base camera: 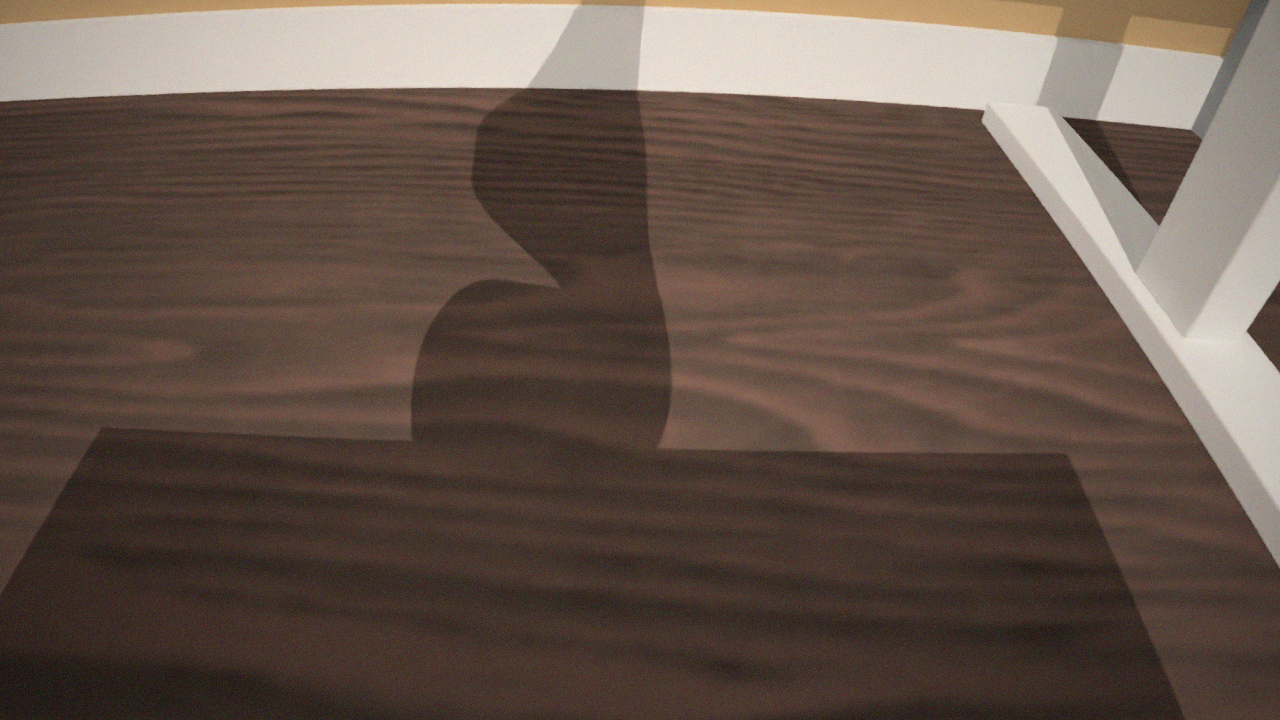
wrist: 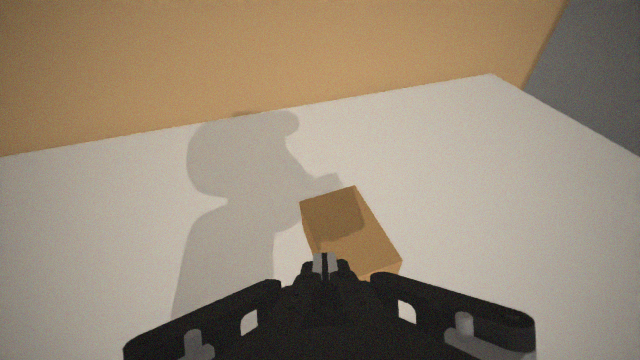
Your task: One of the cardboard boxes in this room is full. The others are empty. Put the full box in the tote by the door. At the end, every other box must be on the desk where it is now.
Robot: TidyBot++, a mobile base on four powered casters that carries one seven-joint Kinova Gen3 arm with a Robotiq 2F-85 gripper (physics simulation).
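Places are measured from the arm's base along level axes (x ahead, y left, z up), in metres.
Where they show: gripper, fingertip midpoint: (wrist: 325,267).
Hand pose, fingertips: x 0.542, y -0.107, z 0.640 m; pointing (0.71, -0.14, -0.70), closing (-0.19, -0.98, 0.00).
After its pixels a point has its place.
A brown cardboard box (wrist: 357,230) @(x 0.587, y -0.147, z 0.604 m) sits on the white desk (wrist: 475,175) @(x 0.657, y -0.336, z 0.554 m) near the middle of the wrist view. The gripper's shadow falls across part of its top. My gripper (wrist: 325,267) @(x 0.542, y -0.107, z 0.640 m) is shut with nothing between its fingers. In the wrist view its fingertips overlap the near left part of the box and hide some of it; whether they touch it I cannot tell. The tote and the door do not show in either view.
A tan wall (wrist: 200,60) @(x 0.923, y -0.005, z 0.650 m) stands behind the desk, and a grey surface (wrist: 590,75) @(x 0.805, y -0.670, z 0.575 m) is at the upper right. In the base camera view, a white desk leg (base camera: 1208,205) @(x 0.532, y -0.397, z -0.286 m) with a floor bar (base camera: 1100,241) @(x 0.610, y -0.386, z -0.371 m) stands at the right, and a white baseboard (base camera: 268,49) @(x 0.908, y 0.403, z -0.349 m) runs along the wall.
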